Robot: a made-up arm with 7 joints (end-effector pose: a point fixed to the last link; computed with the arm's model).
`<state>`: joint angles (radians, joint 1 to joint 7).
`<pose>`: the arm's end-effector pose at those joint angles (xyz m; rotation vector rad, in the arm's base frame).
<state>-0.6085 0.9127 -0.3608 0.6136 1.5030 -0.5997 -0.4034</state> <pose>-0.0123 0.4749 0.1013 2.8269 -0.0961 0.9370</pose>
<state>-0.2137 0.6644 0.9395 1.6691 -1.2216 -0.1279 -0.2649</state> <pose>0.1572 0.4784 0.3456 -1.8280 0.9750 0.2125</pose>
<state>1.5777 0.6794 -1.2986 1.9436 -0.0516 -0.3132 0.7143</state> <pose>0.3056 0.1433 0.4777 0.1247 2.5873 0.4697</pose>
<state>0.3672 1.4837 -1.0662 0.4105 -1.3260 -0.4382 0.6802</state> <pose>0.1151 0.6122 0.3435 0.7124 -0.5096 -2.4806</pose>
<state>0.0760 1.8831 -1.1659 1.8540 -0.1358 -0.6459 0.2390</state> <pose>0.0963 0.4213 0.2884 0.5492 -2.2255 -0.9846</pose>
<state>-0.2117 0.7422 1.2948 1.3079 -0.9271 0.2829 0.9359</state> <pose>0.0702 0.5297 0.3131 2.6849 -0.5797 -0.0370</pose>
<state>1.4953 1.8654 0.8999 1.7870 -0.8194 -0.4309 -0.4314</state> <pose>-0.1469 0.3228 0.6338 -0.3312 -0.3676 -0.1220</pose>
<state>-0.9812 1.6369 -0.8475 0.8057 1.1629 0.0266 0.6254</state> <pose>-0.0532 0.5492 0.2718 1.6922 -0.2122 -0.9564</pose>
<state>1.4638 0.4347 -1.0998 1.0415 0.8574 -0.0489 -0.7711</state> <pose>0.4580 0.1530 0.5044 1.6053 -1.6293 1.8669</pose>
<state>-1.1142 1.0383 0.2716 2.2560 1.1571 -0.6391 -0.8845</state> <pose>0.0843 0.2972 0.2921 1.7617 -0.6134 1.6189</pose>
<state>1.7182 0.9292 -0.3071 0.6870 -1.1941 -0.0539 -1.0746</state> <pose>0.2987 0.4863 0.6820 -1.1300 0.2616 -0.5786</pose>
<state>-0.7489 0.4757 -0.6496 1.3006 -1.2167 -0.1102 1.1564</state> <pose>-0.0965 0.2315 0.1012 -0.0947 -1.3843 -1.6386</pose>
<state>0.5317 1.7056 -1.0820 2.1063 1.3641 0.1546 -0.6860</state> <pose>0.1983 0.3341 0.3201 2.1279 -1.1831 0.5520</pose>
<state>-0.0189 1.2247 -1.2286 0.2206 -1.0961 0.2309 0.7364</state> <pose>0.0389 0.5850 0.2453 0.7326 -0.0095 -2.7721</pose>
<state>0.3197 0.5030 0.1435 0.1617 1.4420 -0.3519 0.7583</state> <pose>0.2579 0.3882 0.1179 1.3038 -0.4199 1.9278</pose>
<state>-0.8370 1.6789 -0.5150 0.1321 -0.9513 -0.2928 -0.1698</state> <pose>0.0446 0.6565 0.4145 0.7662 -0.8809 -2.8575</pose>
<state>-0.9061 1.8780 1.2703 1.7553 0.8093 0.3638 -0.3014</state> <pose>0.2773 0.3182 0.5086 -1.9481 2.1025 -0.8951</pose>
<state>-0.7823 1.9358 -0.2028 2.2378 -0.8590 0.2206 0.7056</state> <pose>0.1372 0.3487 0.3116 -0.3460 2.1048 2.0734</pose>
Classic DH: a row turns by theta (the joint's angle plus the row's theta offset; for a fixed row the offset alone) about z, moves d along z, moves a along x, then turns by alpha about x. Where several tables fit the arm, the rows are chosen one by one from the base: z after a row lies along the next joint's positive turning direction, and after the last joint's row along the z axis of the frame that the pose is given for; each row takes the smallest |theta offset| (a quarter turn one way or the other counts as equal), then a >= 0, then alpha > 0; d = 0 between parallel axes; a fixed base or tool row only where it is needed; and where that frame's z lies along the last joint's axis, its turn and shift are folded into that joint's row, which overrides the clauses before.
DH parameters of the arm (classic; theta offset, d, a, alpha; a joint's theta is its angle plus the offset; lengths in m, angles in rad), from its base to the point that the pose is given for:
base (fixed): 0 0.456 0.028 1.5708
joint 1: -1.5708 -0.198 0.021 -1.5708
joint 2: -1.5708 0.007 0.007 1.5708
joint 3: 1.5708 -0.241 0.019 1.5708
joint 4: 0 0.005 0.02 -1.5708
joint 5: 0 -0.177 -0.012 -1.5708
joint 6: 1.5708 0.002 0.011 -1.5708
joint 7: -0.2009 -0.0075 0.0199 -1.2595
tool (fixed): 1.6751 0.0343 0 0

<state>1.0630 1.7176 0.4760 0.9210 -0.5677 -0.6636 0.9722</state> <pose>0.0433 0.5465 0.6299 -2.1479 1.2720 0.2781</pose>
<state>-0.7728 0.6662 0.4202 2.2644 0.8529 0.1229 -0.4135</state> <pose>0.1140 0.2824 0.2823 1.7818 -1.1026 1.2756</pose>
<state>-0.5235 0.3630 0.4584 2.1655 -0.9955 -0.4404 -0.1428</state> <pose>0.1387 0.2982 0.2660 -1.4725 2.0452 -0.2525</pose>
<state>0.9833 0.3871 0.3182 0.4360 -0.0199 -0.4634 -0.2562</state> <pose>0.4490 0.3706 0.3443 2.0078 -1.0452 2.0358</pose>
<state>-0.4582 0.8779 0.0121 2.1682 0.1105 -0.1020 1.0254</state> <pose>0.1163 0.2712 0.2542 0.5068 -2.2628 -0.2800</pose>
